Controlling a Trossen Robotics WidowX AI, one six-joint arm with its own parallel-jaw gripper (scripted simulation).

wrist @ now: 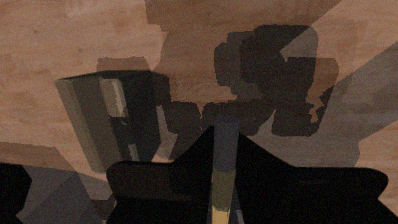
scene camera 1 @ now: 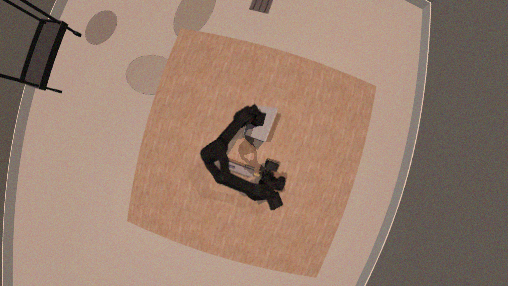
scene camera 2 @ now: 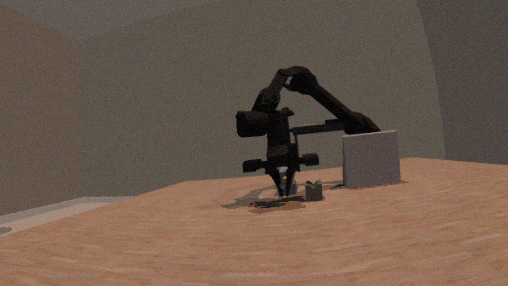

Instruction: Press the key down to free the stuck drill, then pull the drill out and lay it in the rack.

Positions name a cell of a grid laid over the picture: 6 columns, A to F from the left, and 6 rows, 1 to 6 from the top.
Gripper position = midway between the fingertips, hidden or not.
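The wrist view shows me my gripper (wrist: D4), and I see the gripper (scene camera 2: D5) from the scene camera too.
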